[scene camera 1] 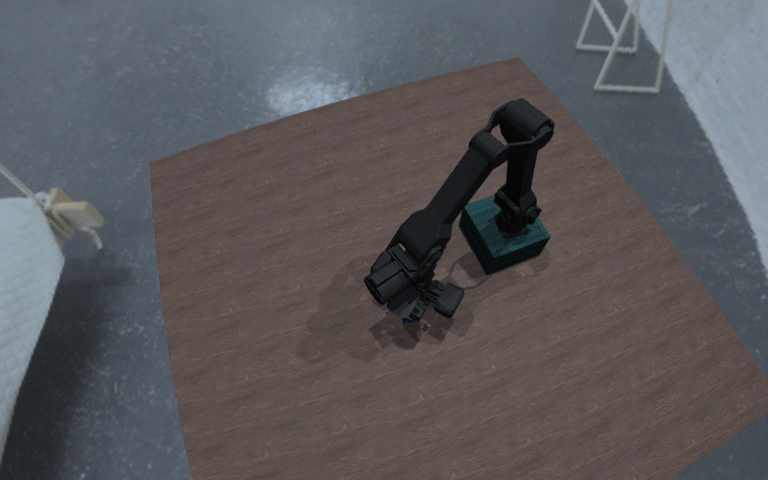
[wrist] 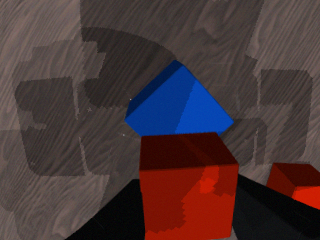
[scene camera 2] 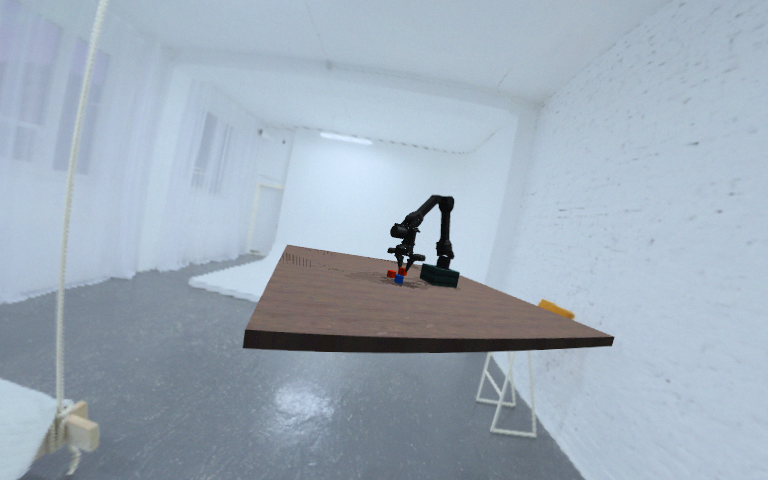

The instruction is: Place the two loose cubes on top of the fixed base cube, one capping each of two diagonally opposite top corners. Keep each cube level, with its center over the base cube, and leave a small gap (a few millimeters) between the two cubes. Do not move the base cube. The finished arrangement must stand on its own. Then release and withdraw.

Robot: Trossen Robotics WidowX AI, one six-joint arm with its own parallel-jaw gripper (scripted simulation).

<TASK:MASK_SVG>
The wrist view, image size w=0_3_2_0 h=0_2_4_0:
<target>my gripper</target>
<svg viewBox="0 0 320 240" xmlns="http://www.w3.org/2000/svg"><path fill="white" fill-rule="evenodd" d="M140 179L129 181L119 193L113 196L111 201L104 205L104 208L101 208L85 225L81 225L80 229L77 229L76 232L73 232L71 236L64 240L145 240L143 197L141 197ZM239 175L232 217L232 228L236 232L237 240L320 240L320 209L303 204L301 201L283 195L281 192L276 192L275 189L268 188L267 185L261 185L257 181Z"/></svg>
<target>blue base cube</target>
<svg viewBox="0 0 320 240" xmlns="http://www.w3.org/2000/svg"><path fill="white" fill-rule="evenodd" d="M129 101L124 121L133 131L139 133L140 136L216 132L220 136L221 133L227 131L229 125L233 124L233 120L228 116L227 111L217 103L215 97L177 60L172 61L160 75L157 75L147 87L141 89Z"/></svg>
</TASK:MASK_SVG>
